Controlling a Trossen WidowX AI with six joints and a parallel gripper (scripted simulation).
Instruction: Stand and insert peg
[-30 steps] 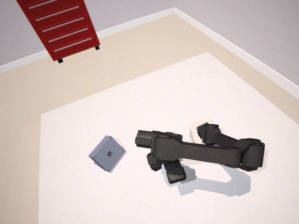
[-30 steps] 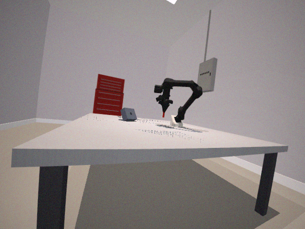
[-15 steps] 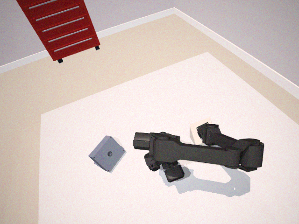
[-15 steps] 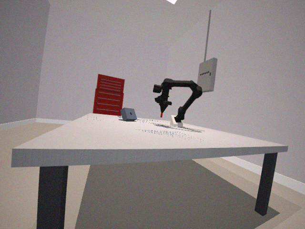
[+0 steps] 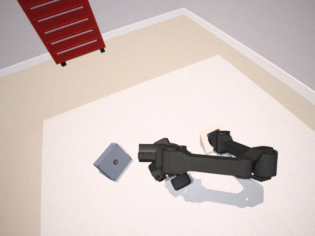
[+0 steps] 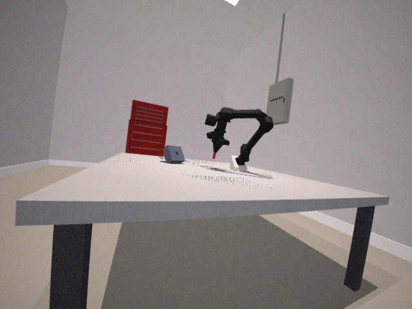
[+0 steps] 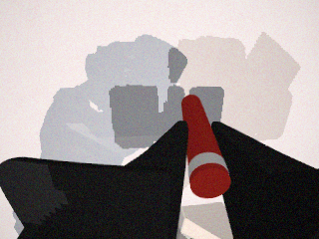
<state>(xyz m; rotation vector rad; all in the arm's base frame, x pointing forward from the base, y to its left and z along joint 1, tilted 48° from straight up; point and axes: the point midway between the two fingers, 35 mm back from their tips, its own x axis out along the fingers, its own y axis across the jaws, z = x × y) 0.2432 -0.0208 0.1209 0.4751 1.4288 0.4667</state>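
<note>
The grey-blue sloped panel lies 220 mm ahead of my gripper tip, 180 mm to the right of it and 50 mm below it. The rest, counted from my gripper tip: red peg 20 mm above.
</note>
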